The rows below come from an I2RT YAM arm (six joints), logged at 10 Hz.
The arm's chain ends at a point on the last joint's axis. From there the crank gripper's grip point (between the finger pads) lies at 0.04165 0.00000 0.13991 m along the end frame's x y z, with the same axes.
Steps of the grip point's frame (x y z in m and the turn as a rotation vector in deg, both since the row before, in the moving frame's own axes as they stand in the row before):
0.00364 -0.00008 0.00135 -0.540 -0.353 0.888
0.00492 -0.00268 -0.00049 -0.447 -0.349 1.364
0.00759 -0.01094 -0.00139 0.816 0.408 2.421
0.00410 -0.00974 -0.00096 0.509 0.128 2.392
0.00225 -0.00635 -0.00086 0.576 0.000 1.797
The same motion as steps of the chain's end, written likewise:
0.00452 -0.00204 0.00111 -0.540 -0.353 0.888
0.00580 -0.00475 -0.00073 -0.447 -0.349 1.364
0.00659 -0.01073 -0.00109 0.816 0.408 2.421
0.00380 -0.01024 -0.00087 0.509 0.128 2.392
0.00225 -0.00625 -0.00086 0.576 0.000 1.797

